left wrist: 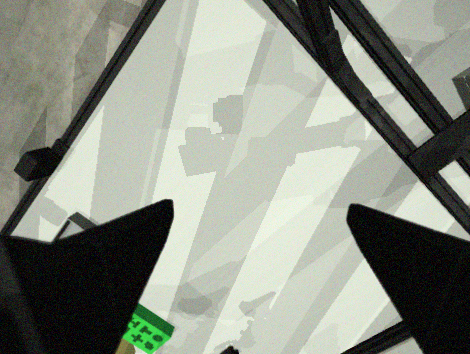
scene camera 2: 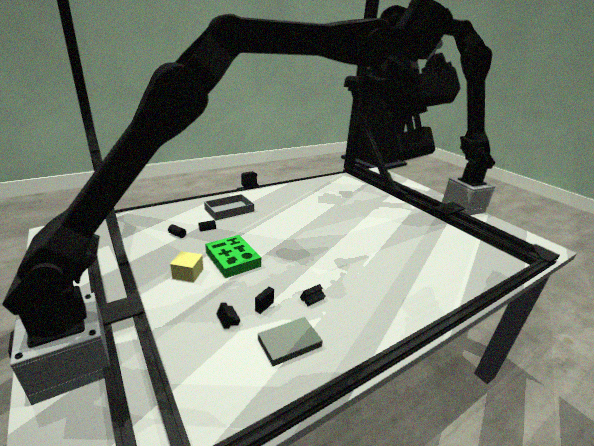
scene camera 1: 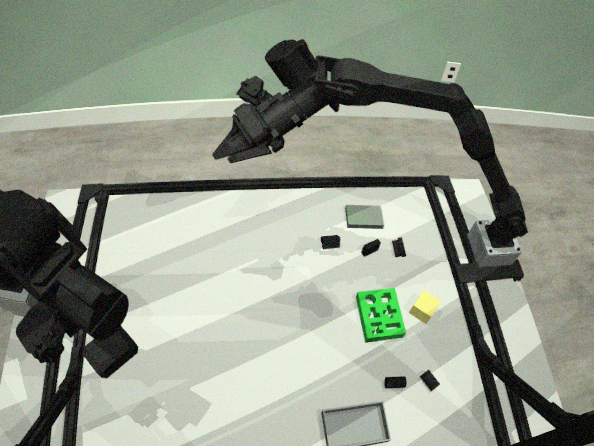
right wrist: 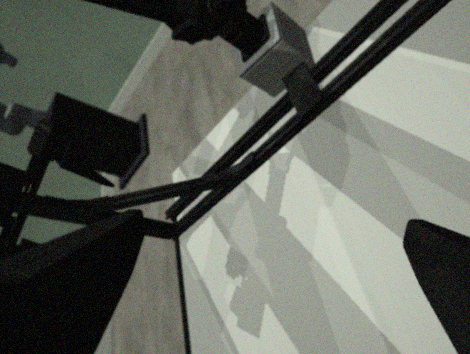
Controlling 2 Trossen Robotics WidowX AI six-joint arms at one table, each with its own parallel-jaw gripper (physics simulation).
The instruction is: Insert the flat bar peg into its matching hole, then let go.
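Observation:
The peg that looks most like the flat bar, a small black slab (scene camera 1: 371,247) (scene camera 2: 265,299), lies in a row with two other black pegs. The green hole board (scene camera 1: 361,320) (scene camera 2: 230,271) shows a narrow slot (scene camera 1: 393,326) (scene camera 2: 219,245) near one corner. My left gripper (left wrist: 259,209) is open and empty, high above the table's left part in scene camera 1; the board partly shows behind its finger in the left wrist view. My right gripper (scene camera 1: 222,159) (right wrist: 273,227) is open and empty, beyond the table's far edge in scene camera 1. Their fingers are hard to separate in scene camera 2.
A yellow block (scene camera 1: 425,306) (scene camera 2: 186,266) stands beside the board. A grey-green plate (scene camera 1: 365,216) (scene camera 2: 290,340) lies near the row. Two more pegs (scene camera 1: 395,382) (scene camera 1: 429,380) lie near a grey tray (scene camera 1: 385,420) (scene camera 2: 235,212). Black rails (scene camera 1: 270,184) border the table.

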